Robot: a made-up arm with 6 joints. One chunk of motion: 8 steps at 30 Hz.
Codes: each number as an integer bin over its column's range. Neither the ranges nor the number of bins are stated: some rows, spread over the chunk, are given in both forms.
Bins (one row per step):
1: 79 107 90 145 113 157
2: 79 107 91 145 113 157
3: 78 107 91 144 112 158
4: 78 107 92 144 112 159
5: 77 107 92 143 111 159
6: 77 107 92 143 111 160
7: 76 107 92 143 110 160
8: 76 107 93 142 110 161
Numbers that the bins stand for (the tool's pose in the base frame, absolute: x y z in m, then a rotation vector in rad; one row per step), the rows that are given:
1: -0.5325 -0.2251 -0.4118 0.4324 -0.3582 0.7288
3: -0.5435 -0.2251 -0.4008 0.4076 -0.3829 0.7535
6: -0.5545 -0.2251 -0.3898 0.3829 -0.4076 0.8029
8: -0.5655 -0.2251 -0.3788 0.3582 -0.4324 0.8276
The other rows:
2: -0.5325 -0.2251 -0.4008 0.4324 -0.3582 0.7288
4: -0.5435 -0.2251 -0.3898 0.4076 -0.3829 0.7782
5: -0.5545 -0.2251 -0.3898 0.3829 -0.4076 0.7782
7: -0.5655 -0.2251 -0.3898 0.3829 -0.4324 0.8029

